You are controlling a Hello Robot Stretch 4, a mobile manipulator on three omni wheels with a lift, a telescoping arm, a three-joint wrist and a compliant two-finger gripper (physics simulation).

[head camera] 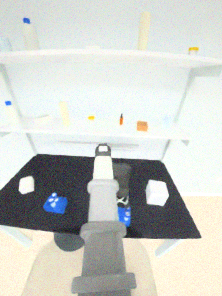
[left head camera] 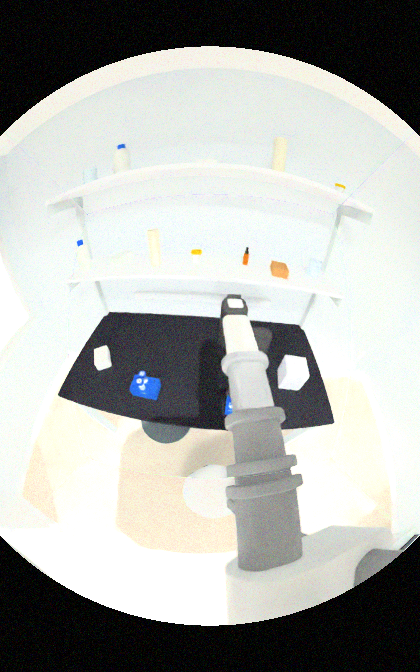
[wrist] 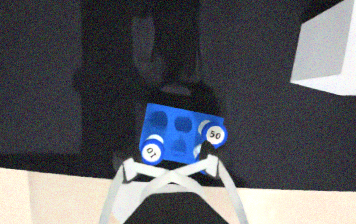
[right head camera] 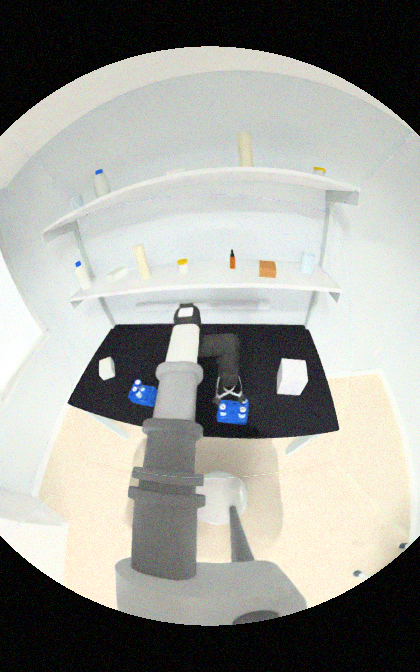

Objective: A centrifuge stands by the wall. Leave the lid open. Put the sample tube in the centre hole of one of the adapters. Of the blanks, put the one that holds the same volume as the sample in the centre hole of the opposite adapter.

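Frame: origin at the robot's base, x back, y right, z up, level; centimetres.
Where they show: gripper, fingertip midpoint: (head camera: 118, 208) (wrist: 170, 154).
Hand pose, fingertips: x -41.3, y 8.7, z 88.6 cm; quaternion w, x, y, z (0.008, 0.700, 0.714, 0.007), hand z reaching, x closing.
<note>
Things, the pixels of their top centre, and the offset from my fingertips. "spot": a spot on its surface instead. Level surfaces: height alone.
- tube marked 50, middle of its top: (wrist: 215, 135) dx -1.7, dy +6.1, dz -3.0 cm
- tube marked 10, middle of its top: (wrist: 151, 152) dx +0.5, dy -2.5, dz -3.0 cm
- second blue rack, surface spot: (head camera: 54, 206) spot: dx -6.8, dy -41.9, dz -8.7 cm
- smaller white block, middle of its top: (head camera: 25, 182) dx -27.4, dy -73.5, dz -9.4 cm
- black table top, its level: dz -15.2 cm
My gripper (right head camera: 230, 399) (wrist: 170, 154) points down, its fingertips apart, at the front-edge side of a blue rack (head camera: 124, 217) (right head camera: 232, 405) (wrist: 169, 134). In the wrist view this rack holds a tube marked 50 (wrist: 215, 134) at right and a tube marked 10 (wrist: 151, 151) at lower left. Another tube is mostly hidden behind the right fingertip. No tube shows held between the fingers. A second blue rack (head camera: 56, 206) (left head camera: 153, 391) (right head camera: 147, 396) with several white-topped tubes stands further left. I cannot make out the centrifuge or its lid in these views.
A white block (head camera: 157, 193) (left head camera: 293, 372) (right head camera: 292, 376) (wrist: 325, 50) stands right of the near rack. A smaller white block (head camera: 26, 185) (left head camera: 102, 357) (right head camera: 106, 368) stands at the left on the black table top (head camera: 75, 172) (left head camera: 165, 340). Two wall shelves (head camera: 105, 56) (right head camera: 210, 291) hold bottles and boxes.
</note>
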